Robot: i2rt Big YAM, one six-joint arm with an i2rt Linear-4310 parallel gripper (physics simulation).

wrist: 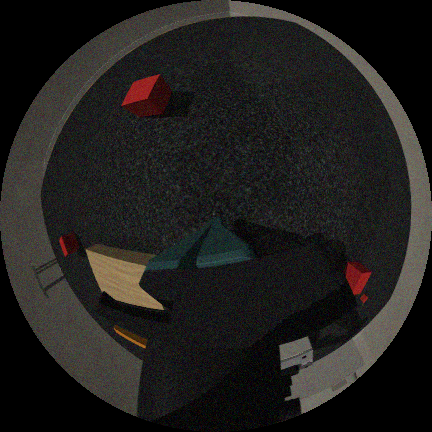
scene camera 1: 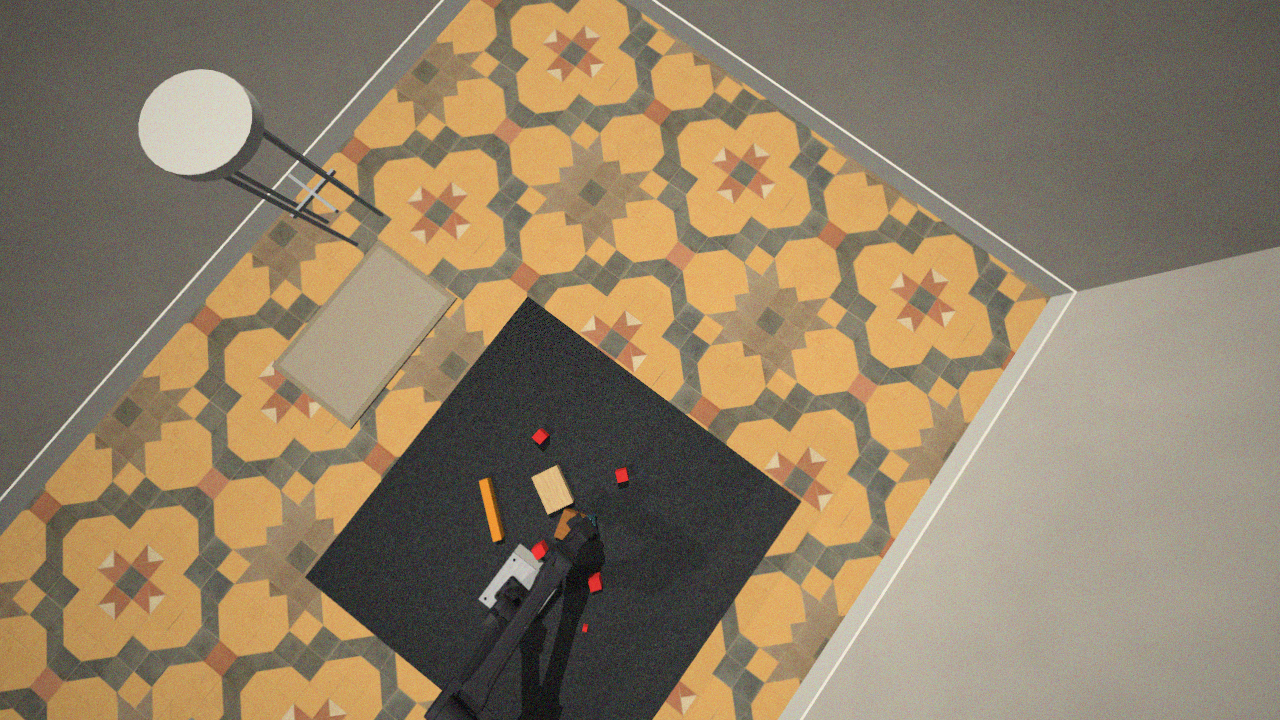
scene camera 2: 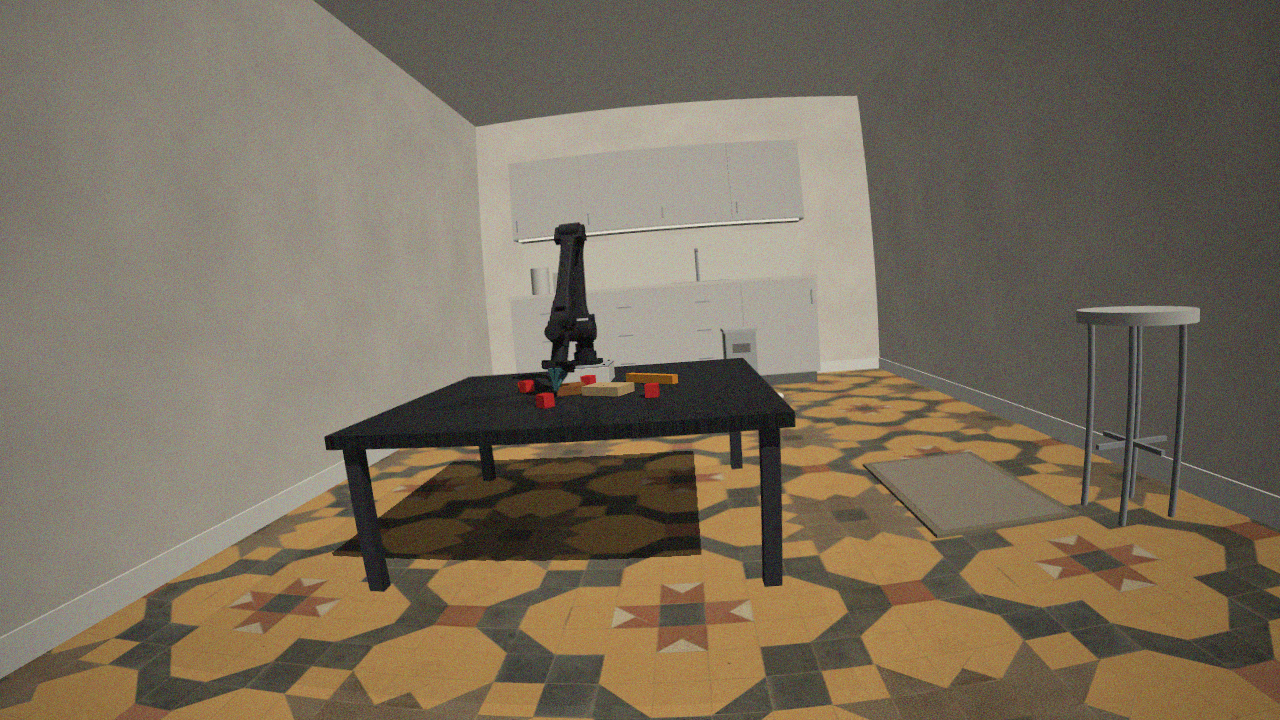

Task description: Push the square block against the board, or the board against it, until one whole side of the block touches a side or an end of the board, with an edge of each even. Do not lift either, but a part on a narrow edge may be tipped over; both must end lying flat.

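Places are measured from the arm's base along level axes (x ahead, y down, z left), in millimetres.
Pixels of known places: gripper, between the fingertips: (wrist: 218, 222) (scene camera 1: 593, 514) (scene camera 2: 555, 391); arm's base, origin of its link: (scene camera 1: 516, 596) (scene camera 2: 586, 363).
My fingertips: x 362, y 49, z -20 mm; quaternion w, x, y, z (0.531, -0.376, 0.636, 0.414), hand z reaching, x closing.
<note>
Ahead of a thing's pixels: the offset from my fingertips to its top centre.
The light wood board @(dx -35, dy -10, dz +172 mm) (scene camera 1: 552, 489) (scene camera 2: 607, 389) (wrist: 120, 277) lies flat on the black table. The brown-orange square block @(dx -84, dy -10, dz +27 mm) (scene camera 1: 564, 524) (scene camera 2: 570, 389) lies flat near the board's end that faces the arm. It is turned at an angle to that end; whether a corner touches is too small to tell. The arm partly covers the block in scene camera 1, and the block does not show in the wrist view. My gripper (scene camera 1: 592, 520) (scene camera 2: 555, 388) (wrist: 218, 222) is shut and empty, its teal fingertips low beside the block, on the side away from the orange bar.
An orange bar @(dx -235, dy -11, dz +289 mm) (scene camera 1: 491, 510) (scene camera 2: 651, 377) (wrist: 131, 337) lies beyond the board. Red cubes @(dx +75, dy -20, dz +336 mm) (scene camera 1: 539, 436) @(dx +172, dy -20, dz +18 mm) (scene camera 1: 622, 475) @(dx -219, dy -20, dz +60 mm) (scene camera 1: 539, 548) @(dx -168, dy -20, dz -163 mm) (scene camera 1: 595, 582) stand around the parts, one close to the block. A tiny red piece @(dx -314, dy +4, dz -246 mm) (scene camera 1: 584, 627) lies near the arm. The pale base plate (scene camera 1: 497, 583) is behind.
</note>
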